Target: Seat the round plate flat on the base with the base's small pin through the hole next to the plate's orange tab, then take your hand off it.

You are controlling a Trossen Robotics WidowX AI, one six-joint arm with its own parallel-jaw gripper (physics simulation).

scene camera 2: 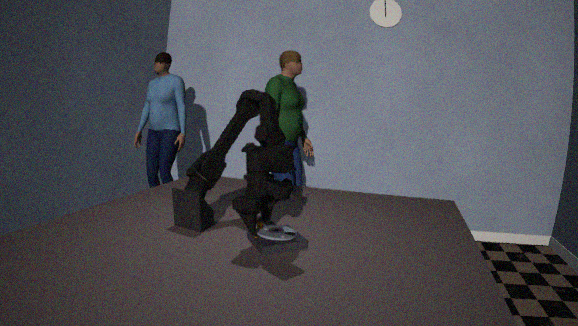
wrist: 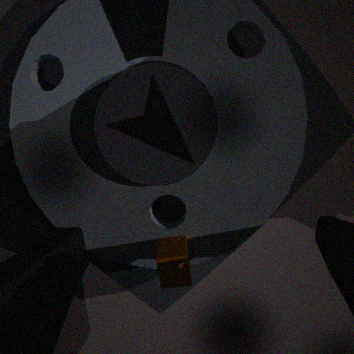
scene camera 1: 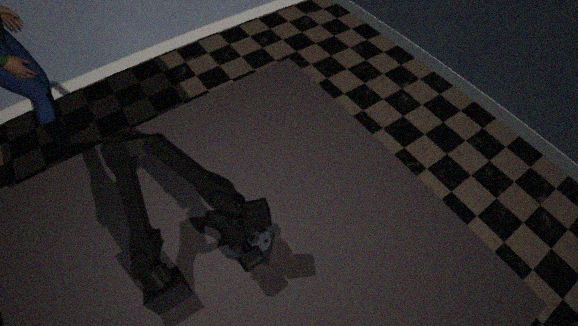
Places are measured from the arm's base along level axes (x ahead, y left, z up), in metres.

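Pixels of known places: gripper, fingertip midpoint: [scene camera 2: 260,229] [scene camera 1: 243,249]; arm's base, link origin: [scene camera 2: 191,198] [scene camera 1: 160,285].
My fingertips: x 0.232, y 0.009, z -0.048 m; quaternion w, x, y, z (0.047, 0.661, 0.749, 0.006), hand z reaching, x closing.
Ahead of a thing's pixels: the offset from my fingertips to its top centre. Level surfaces: height alone.
The round grey plate @(dy +0.020, dx +0.038, dz +0.016 m) [scene camera 1: 261,241] [scene camera 2: 274,237] [wrist: 260,125] lies over the dark square base @(dy +0.020, dx +0.038, dz +0.000 m) [scene camera 2: 287,246] [wrist: 327,117]. In the wrist view it has three small round holes, a dark wedge at the top and a large central opening. Its orange tab @(dy +0.010, dx -0.007, dz +0.016 m) [scene camera 2: 259,226] [wrist: 173,252] is at the lower edge, next to the hole [wrist: 169,211]. That hole looks dark; I cannot make out the pin in it, nor tell whether the plate is fully flat. My gripper [scene camera 2: 260,227] [wrist: 202,234] is open and empty, low over the tab side, with its fingers apart on either side of the tab.
The brown table top @(dz -0.038 m) [scene camera 1: 350,200] [scene camera 2: 380,260] carries the arm's own base block [scene camera 1: 172,297] [scene camera 2: 187,210]. Two people, one in light blue [scene camera 2: 164,105] and one in green [scene camera 2: 289,110], stand beyond the table's far edge. Shadows of the arm fall around the base.
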